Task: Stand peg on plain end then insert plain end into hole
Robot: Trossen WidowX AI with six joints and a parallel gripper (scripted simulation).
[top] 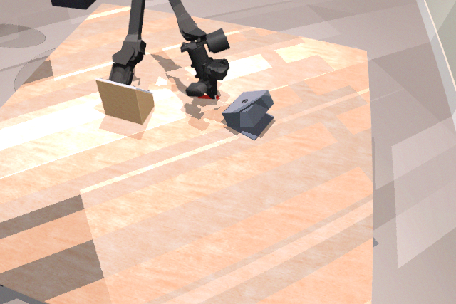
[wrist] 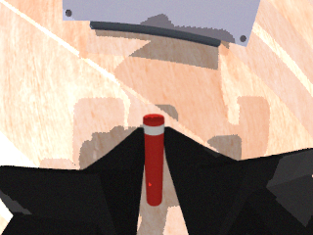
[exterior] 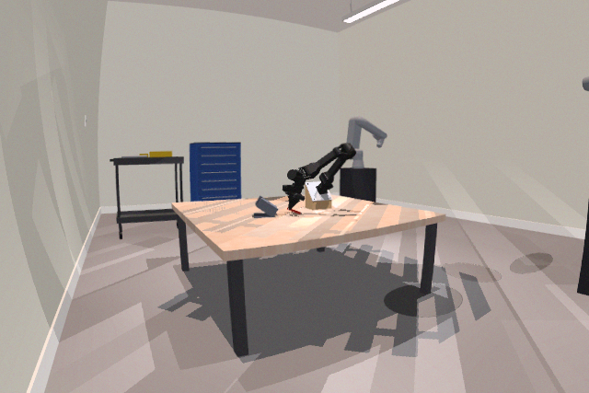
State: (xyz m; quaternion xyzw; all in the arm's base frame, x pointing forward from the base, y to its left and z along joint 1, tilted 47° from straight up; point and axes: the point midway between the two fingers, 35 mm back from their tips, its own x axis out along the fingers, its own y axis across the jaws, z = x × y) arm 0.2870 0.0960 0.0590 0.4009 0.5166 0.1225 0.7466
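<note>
Now: the grey sloped panel 12 cm ahead of my gripper tip, 4 cm to the right of it and 2 cm above it. Round my gripper tip: red peg (1 cm behind).
</note>
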